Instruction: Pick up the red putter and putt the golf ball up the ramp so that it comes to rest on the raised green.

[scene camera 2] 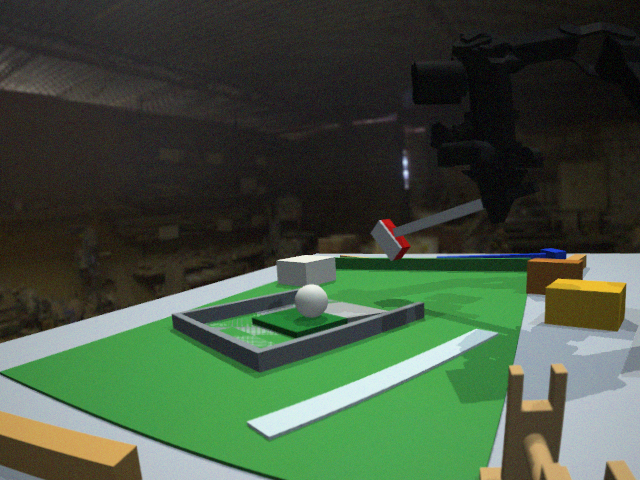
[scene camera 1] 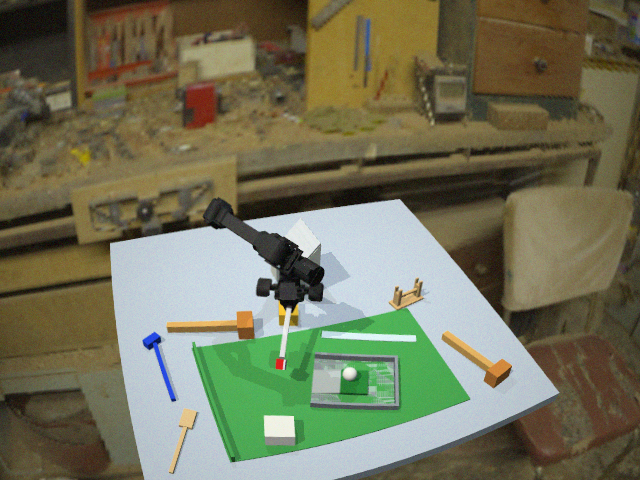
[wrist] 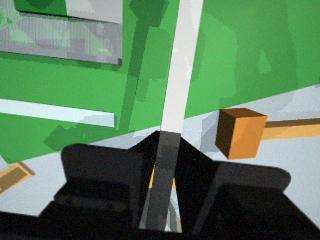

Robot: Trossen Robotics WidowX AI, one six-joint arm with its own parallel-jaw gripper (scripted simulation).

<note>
The gripper (scene camera 2: 497, 223) carries a red putter. Further things: an orange mallet (scene camera 1: 495, 373), an orange mallet (scene camera 2: 541, 272), a white strip (scene camera 2: 273, 425), a white block (scene camera 2: 304, 270) and a white golf ball (scene camera 2: 311, 301).
The white block shows as well in scene camera 1 (scene camera 1: 279, 430). The gripper is seen too in scene camera 1 (scene camera 1: 289, 312) and in the wrist view (wrist: 165, 135). The wrist view misses the white block: it is out of frame. The wrist view misses the white golf ball: it is out of frame.
</note>
